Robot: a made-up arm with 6 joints.
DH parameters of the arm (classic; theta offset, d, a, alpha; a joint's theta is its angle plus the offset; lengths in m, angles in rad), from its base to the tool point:
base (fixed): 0 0.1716 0 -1.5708
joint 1: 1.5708 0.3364 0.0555 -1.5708
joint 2: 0 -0.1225 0.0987 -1.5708
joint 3: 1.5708 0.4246 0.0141 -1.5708
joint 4: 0 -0.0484 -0.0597 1.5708
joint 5: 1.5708 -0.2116 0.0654 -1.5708
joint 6: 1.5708 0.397 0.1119 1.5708
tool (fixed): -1.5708 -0.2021 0 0
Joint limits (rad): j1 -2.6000..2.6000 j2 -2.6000..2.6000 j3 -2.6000..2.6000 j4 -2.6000..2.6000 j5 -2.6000..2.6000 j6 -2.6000..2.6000
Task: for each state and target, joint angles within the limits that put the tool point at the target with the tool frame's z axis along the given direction. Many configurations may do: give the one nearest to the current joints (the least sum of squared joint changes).
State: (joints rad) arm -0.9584 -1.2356 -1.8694 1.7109 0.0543 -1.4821
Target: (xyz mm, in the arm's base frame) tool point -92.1 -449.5 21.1 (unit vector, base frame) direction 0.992 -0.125 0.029
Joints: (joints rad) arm -0.8962 -0.4910 -1.1457 1.1578 0.2879 -1.2148
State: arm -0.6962 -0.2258 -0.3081 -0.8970 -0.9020 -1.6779
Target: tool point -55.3 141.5 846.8 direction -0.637 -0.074 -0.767
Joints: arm -1.2845 0.6015 -0.3077 -1.2483 -1.3594 -1.6058
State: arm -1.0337 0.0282 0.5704 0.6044 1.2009 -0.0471
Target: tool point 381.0 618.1 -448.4 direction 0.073 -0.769 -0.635
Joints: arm -0.5613 -0.8175 0.4530 1.0078 1.2768 -0.3649
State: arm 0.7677 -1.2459 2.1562 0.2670 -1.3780 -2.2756
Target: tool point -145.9 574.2 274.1 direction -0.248 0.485 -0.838
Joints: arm 0.2400 -2.0740 2.3261 0.4007 -1.6609 -1.9471
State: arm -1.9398 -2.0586 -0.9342 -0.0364 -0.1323 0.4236
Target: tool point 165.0 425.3 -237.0 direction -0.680 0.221 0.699
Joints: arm -1.1726 -1.3107 -0.7677 -0.4458 0.5304 1.2441
